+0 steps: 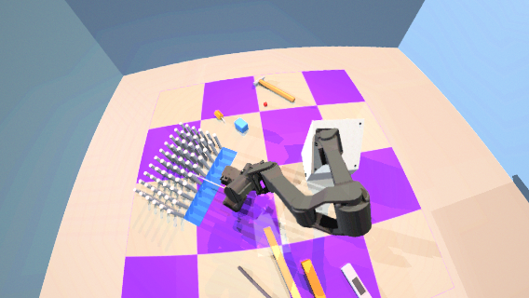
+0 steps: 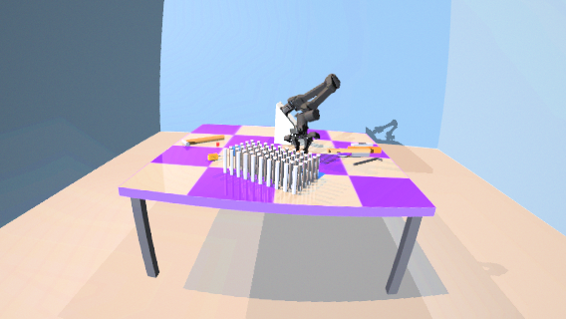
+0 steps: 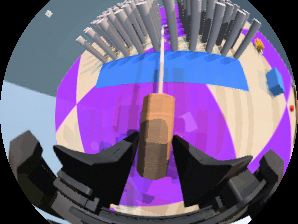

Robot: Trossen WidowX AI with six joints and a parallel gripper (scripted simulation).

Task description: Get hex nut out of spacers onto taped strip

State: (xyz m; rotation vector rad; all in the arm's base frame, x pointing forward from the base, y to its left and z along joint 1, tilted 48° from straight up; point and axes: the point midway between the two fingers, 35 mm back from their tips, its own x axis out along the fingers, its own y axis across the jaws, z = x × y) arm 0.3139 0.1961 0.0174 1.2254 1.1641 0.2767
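Right now my gripper tip is 12 cm short of the blue taped strip, 5 cm to the left of it and 4 cm above it. Round my gripper tip: hook tool (10 cm ahead, 4 cm to the right, 1 cm below); small screwdriver (42 cm to the right, 11 cm ahead, 2 cm below); blue cube (34 cm to the right, 2 cm below, 1 cm behind).
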